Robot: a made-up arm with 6 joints. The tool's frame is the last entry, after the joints.
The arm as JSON. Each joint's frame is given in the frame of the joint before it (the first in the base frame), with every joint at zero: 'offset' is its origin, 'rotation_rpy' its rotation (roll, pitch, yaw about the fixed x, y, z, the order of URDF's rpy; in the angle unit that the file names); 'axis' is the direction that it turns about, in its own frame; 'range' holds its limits. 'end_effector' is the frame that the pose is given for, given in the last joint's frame.
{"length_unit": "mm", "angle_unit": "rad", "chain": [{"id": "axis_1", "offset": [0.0, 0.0, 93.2], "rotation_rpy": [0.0, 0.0, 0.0], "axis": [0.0, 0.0, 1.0], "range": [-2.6, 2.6]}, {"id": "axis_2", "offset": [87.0, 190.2, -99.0], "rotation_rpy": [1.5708, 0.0, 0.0], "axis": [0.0, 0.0, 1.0], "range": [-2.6, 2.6]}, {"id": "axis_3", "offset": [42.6, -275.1, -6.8], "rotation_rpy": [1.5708, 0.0, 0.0], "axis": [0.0, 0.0, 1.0], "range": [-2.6, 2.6]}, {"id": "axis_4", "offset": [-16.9, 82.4, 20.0], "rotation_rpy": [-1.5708, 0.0, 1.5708], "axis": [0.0, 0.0, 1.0], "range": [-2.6, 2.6]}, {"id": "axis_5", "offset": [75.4, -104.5, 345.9], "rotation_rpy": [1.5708, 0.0, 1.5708], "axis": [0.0, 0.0, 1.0], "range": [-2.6, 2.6]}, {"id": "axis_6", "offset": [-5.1, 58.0, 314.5], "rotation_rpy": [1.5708, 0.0, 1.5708], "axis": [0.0, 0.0, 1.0], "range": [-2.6, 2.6]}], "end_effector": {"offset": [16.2, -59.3, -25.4], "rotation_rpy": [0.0, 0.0, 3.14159]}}
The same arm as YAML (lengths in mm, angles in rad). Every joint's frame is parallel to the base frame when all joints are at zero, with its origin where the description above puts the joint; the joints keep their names.
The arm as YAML. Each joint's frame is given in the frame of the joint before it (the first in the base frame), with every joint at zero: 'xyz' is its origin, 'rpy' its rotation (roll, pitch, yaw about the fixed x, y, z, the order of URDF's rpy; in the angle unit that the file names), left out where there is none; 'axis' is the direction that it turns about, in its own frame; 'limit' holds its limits. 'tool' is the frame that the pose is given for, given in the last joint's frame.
units:
  length: mm
  angle: rad
joints:
  - name: axis_1
    type: revolute
    origin:
      xyz: [0.0, 0.0, 93.2]
    axis: "+z"
    limit:
      lower: -2.6
      upper: 2.6
  - name: axis_2
    type: revolute
    origin:
      xyz: [87.0, 190.2, -99.0]
    axis: "-y"
    limit:
      lower: -2.6
      upper: 2.6
  - name: axis_3
    type: revolute
    origin:
      xyz: [42.6, 6.8, -275.1]
    axis: "-z"
    limit:
      lower: -2.6
      upper: 2.6
  - name: axis_4
    type: revolute
    origin:
      xyz: [-16.9, -82.4, -20.0]
    axis: "-x"
    limit:
      lower: -2.6
      upper: 2.6
  - name: axis_5
    type: revolute
    origin:
      xyz: [-345.9, -75.4, -104.5]
    axis: "-y"
    limit:
      lower: -2.6
      upper: 2.6
  - name: axis_6
    type: revolute
    origin:
      xyz: [-58.0, -314.5, -5.1]
    axis: "+z"
    limit:
      lower: -2.6
      upper: 2.6
tool:
  origin:
    xyz: [-16.2, 59.3, -25.4]
    rpy: [0.0, 0.0, 0.0]

